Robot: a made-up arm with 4 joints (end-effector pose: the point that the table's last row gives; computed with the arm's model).
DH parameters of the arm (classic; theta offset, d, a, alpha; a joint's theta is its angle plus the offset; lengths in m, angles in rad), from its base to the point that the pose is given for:
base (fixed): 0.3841 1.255 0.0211 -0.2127
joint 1: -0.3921 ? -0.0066 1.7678
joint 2: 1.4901 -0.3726 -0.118 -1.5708
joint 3: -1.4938 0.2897 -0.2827 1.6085
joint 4: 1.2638 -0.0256 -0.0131 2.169
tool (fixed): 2.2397 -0.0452 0 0
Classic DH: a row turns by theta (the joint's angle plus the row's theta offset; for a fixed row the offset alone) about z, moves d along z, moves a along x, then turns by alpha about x.
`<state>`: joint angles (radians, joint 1 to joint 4).
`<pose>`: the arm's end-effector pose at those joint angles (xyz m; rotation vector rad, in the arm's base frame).
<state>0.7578 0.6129 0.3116 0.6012</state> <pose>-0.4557 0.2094 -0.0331 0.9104 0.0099 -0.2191</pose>
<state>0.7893 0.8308 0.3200 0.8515</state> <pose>-0.4076 0.2419 -0.0476 1.2281 -0.1617 -0.3142</pose>
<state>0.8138 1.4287 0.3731 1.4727</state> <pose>-0.2520 0.3619 -0.0122 2.1565 -0.4853 -0.5479</pose>
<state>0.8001 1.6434 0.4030 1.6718</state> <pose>-0.1889 0.4063 0.0267 2.5026 -0.5554 -0.6030</pose>
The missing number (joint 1, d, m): -0.9798
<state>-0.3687 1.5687 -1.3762 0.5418</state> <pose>0.0969 0.3158 0.0359 1.8135 -0.2681 0.7101</pose>
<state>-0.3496 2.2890 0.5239 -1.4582</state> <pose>0.7020 0.2495 0.2849 -0.7227 -1.0558 -0.4104</pose>
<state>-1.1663 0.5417 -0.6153 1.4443</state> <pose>0.5758 0.2840 0.2815 -2.2480 1.1737 1.7206</pose>
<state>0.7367 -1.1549 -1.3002 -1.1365</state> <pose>-0.1680 0.2187 0.6527 1.3857 1.9807 0.2199</pose>
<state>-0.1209 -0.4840 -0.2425 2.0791</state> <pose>-0.0950 0.4740 0.3515 0.6995 -0.2845 -2.7765</pose>
